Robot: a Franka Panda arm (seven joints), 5 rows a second.
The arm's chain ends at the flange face. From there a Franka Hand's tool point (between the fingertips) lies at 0.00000 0.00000 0.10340 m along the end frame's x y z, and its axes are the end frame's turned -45 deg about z.
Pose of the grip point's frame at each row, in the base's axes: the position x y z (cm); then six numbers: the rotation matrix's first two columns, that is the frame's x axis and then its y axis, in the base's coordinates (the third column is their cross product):
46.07 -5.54 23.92 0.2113 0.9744 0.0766 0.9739 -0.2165 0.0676
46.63 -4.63 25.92 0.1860 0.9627 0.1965 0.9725 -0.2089 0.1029
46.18 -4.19 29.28 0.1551 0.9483 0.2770 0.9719 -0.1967 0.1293
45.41 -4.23 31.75 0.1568 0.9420 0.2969 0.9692 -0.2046 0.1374
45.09 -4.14 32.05 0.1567 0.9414 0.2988 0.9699 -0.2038 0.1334
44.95 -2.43 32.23 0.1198 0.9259 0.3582 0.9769 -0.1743 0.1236
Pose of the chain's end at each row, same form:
45.22 -6.16 34.21 0.8381 0.5359 0.1020 0.5392 -0.8421 -0.0064
45.18 -6.41 36.00 0.8192 0.5330 0.2117 0.5561 -0.8284 -0.0662
44.35 -6.77 39.13 0.7969 0.5315 0.2873 0.5776 -0.8096 -0.1044
43.44 -6.98 41.52 0.7962 0.5214 0.3071 0.5745 -0.8108 -0.1128
43.16 -6.92 41.82 0.7966 0.5216 0.3056 0.5750 -0.8098 -0.1170
43.12 -5.90 41.80 0.7755 0.5315 0.3407 0.6061 -0.7780 -0.1659

